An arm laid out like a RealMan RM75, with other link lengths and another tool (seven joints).
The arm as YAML. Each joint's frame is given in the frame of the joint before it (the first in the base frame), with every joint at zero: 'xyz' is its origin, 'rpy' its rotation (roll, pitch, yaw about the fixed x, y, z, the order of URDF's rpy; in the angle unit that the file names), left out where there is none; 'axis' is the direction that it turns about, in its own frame. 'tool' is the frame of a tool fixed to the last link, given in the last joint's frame.
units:
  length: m
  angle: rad
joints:
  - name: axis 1
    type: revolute
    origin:
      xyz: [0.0, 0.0, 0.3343]
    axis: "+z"
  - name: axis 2
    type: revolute
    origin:
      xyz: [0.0, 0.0, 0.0]
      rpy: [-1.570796, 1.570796, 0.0]
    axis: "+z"
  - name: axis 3
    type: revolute
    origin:
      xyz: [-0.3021, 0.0, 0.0]
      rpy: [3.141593, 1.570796, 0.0]
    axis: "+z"
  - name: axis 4
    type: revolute
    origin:
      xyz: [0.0, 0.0, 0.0]
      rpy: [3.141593, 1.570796, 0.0]
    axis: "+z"
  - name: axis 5
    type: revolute
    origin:
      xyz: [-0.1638, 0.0, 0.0]
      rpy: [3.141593, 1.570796, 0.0]
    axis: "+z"
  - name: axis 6
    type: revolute
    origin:
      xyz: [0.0, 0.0, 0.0]
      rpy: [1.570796, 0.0, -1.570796]
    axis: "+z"
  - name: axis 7
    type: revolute
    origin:
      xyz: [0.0, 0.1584, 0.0]
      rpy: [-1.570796, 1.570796, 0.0]
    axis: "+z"
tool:
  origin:
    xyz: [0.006, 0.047, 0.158]
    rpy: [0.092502, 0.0, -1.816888]
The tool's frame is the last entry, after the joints.
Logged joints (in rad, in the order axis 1, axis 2, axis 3, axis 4, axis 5, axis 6, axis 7), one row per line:
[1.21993, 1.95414, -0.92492, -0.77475, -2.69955, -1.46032, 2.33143]
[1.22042, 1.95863, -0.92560, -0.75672, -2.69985, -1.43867, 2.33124]
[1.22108, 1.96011, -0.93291, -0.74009, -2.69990, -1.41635, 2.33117]
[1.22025, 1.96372, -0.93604, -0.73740, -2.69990, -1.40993, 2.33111]
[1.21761, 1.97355, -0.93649, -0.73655, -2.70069, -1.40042, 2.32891]
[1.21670, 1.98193, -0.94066, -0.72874, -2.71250, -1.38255, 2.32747]
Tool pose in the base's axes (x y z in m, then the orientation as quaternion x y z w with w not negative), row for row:
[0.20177, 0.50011, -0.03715, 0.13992, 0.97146, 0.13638, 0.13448]
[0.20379, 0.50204, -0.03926, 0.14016, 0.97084, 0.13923, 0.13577]
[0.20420, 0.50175, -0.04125, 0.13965, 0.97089, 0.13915, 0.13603]
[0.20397, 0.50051, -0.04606, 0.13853, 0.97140, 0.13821, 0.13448]
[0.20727, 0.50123, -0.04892, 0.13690, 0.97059, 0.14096, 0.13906]
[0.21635, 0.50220, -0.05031, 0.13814, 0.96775, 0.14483, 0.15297]
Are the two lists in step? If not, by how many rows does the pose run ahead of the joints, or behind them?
The pose runs 1 row ahead of the joints: the pose in row i belongs to the joints in row i + 1.
